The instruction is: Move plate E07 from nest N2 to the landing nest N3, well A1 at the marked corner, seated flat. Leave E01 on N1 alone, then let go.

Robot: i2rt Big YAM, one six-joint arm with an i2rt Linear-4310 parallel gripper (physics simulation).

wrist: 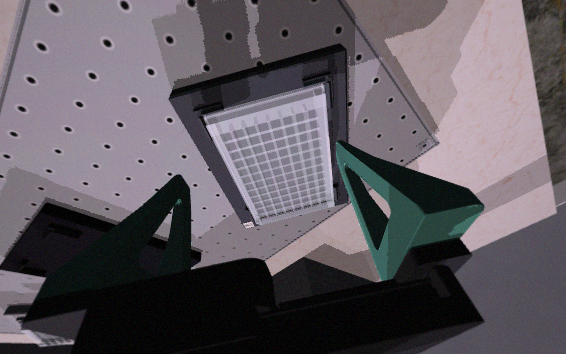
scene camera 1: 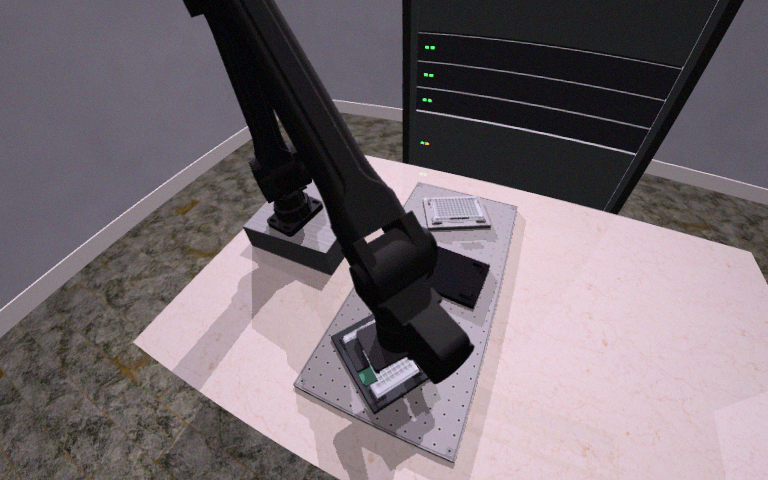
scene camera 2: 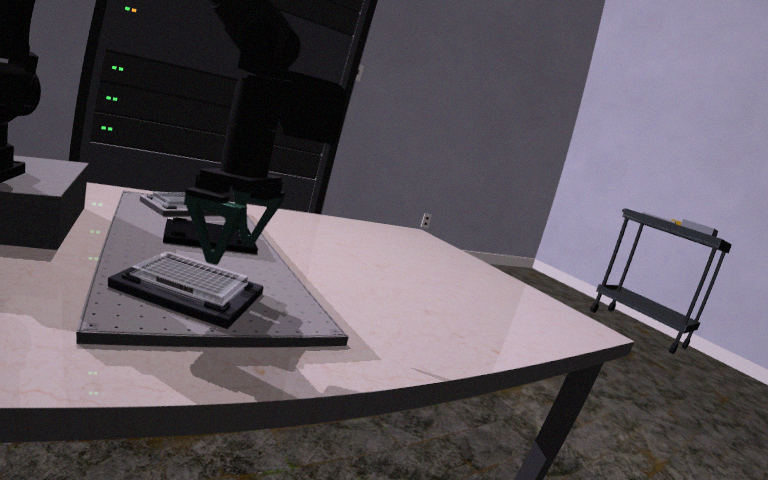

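A clear well plate (scene camera 1: 396,378) (scene camera 2: 192,277) (wrist: 275,150), seemingly E07, lies on the front dark nest (scene camera 1: 351,359) (scene camera 2: 249,293) (wrist: 260,80) and looks level between its corner stops. Its label, the A1 mark and the nest numbers cannot be read. My gripper (scene camera 2: 232,253) (wrist: 260,164) is open and empty above the plate, with fingertips apart and clear of it. Another dark nest (scene camera 1: 470,277) (scene camera 2: 178,232) (wrist: 30,245), in the middle, has no plate visible on it. A second plate (scene camera 1: 455,208) (scene camera 2: 169,199), seemingly E01, lies on the far grey nest (scene camera 1: 458,226).
All three nests stand on a perforated metal board (scene camera 1: 441,435) (scene camera 2: 317,331) (wrist: 115,60) on the pale table (scene camera 1: 594,316) (scene camera 2: 396,288). The arm's base stands on a grey block (scene camera 1: 294,251) beside it. A rack cabinet stands behind the table; a cart stands on the floor at right in scene camera 2.
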